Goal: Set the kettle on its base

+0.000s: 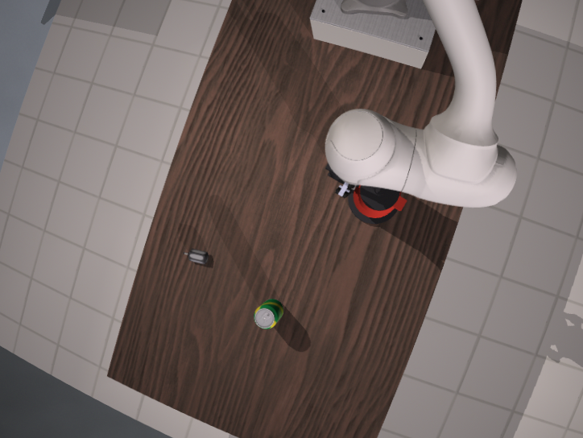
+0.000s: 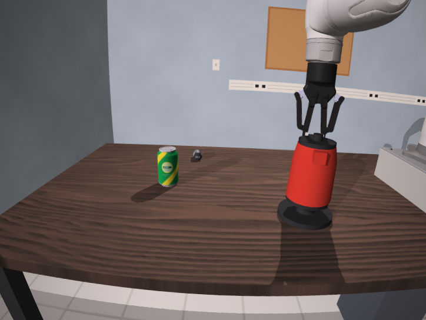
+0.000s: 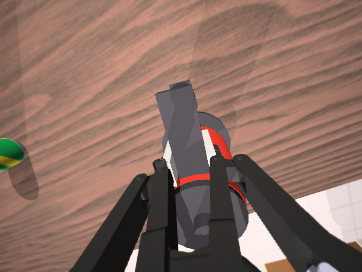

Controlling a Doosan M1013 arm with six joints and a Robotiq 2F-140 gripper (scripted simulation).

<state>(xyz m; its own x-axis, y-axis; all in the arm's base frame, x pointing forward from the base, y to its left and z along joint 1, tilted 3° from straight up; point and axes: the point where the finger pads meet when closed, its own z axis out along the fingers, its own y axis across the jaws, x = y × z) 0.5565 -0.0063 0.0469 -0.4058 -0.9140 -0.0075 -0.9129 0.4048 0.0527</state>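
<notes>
Right now my hand is 50 mm above the red kettle, 30 mm to the right of it and 10 mm short of it. Also, from my hand: round black base (170 mm below, 60 mm to the left, 30 mm ahead).
</notes>
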